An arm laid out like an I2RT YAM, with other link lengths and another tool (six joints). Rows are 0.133 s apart.
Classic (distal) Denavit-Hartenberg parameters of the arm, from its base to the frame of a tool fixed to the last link. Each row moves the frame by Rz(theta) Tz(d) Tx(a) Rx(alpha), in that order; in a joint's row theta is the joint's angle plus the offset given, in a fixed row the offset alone. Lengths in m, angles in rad.
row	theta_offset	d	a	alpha
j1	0	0.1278	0.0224	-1.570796
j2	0	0	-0.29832	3.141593
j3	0.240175	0	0.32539	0
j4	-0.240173	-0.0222	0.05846	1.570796
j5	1.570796	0.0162	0	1.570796
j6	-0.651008	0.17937	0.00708	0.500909
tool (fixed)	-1.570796	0.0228	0	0
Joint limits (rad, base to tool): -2.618..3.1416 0..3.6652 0..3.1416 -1.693..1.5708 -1.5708..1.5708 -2.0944..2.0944
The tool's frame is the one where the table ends.
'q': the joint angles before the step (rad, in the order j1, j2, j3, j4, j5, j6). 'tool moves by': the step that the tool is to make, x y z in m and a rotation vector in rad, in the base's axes. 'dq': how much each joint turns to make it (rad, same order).
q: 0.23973, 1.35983, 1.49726, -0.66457, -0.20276, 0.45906
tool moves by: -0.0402, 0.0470, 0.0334, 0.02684, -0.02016, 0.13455
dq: 0.10582, -0.02742, 0.06877, -0.06844, -0.03479, 0.00327
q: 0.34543, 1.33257, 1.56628, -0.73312, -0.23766, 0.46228
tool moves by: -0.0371, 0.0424, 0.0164, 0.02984, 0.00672, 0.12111
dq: 0.10588, -0.01042, 0.03998, -0.04008, -0.02769, 0.01989
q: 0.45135, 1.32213, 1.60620, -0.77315, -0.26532, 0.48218
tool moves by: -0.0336, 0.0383, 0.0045, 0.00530, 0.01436, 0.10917
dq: 0.10834, 0.00438, 0.02476, -0.02768, -0.00621, 0.01018
